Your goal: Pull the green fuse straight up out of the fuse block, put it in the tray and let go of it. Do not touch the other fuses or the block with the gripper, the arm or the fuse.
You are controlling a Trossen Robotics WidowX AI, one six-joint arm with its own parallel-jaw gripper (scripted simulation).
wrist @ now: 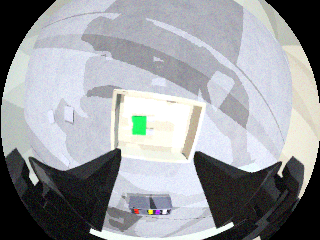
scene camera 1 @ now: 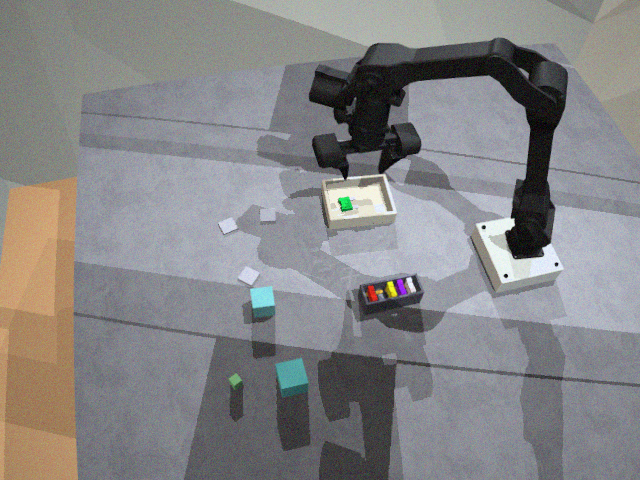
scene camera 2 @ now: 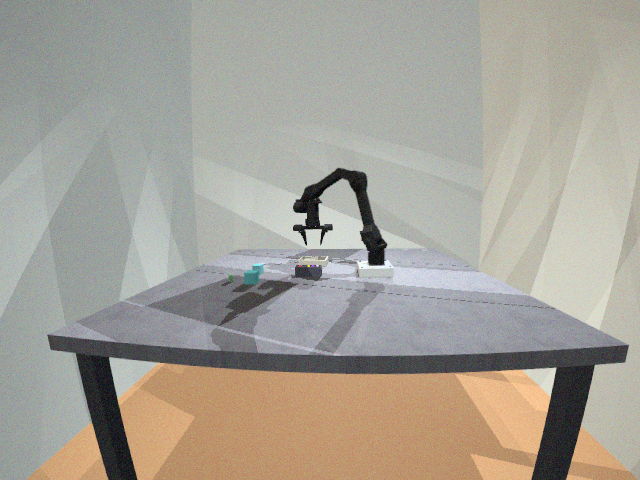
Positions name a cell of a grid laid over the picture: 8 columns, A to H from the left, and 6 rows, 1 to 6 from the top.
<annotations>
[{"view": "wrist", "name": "gripper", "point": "D4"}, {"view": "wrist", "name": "cream tray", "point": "E4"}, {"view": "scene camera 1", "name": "gripper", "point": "E3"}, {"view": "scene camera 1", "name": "cream tray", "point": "E3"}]
</annotations>
